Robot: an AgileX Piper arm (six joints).
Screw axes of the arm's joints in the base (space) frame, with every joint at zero. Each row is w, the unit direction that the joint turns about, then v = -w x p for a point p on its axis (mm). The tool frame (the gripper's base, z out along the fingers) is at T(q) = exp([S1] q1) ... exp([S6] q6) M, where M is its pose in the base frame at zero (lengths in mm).
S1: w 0 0 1 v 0 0 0
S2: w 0 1 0 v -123 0 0
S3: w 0 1 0 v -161.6 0 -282.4
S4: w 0.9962 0 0.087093 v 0 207.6 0
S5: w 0 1 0 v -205.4 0 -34.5
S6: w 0.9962 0 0.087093 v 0 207.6 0
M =
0.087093 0 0.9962 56.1
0 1 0 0
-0.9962 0 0.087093 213.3
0 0 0 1
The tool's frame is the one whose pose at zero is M.
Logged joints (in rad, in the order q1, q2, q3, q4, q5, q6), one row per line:
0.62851, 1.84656, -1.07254, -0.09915, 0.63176, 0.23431
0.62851, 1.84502, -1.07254, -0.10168, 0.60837, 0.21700
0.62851, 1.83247, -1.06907, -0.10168, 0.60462, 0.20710
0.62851, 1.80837, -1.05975, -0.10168, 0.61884, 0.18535
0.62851, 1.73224, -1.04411, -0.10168, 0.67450, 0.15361
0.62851, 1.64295, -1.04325, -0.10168, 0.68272, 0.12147
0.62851, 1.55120, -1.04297, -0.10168, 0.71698, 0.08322
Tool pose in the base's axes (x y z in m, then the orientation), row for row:
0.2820, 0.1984, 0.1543, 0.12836, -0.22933, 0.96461, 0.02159
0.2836, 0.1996, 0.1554, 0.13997, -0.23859, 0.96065, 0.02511
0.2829, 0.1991, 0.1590, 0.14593, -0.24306, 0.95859, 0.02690
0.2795, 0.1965, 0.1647, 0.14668, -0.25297, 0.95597, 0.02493
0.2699, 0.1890, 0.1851, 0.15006, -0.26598, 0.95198, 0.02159
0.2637, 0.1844, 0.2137, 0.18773, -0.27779, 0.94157, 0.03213
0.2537, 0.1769, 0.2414, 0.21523, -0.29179, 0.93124, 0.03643
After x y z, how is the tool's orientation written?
As a quaternion, w x y z.
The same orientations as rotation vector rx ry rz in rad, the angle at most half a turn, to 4 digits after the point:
-0.6669, 2.8053, 0.0628
-0.6893, 2.7755, 0.0725
-0.6999, 2.7603, 0.0775
-0.7281, 2.7516, 0.0718
-0.7641, 2.7349, 0.0620
-0.7817, 2.6495, 0.0904
-0.8091, 2.5821, 0.1010

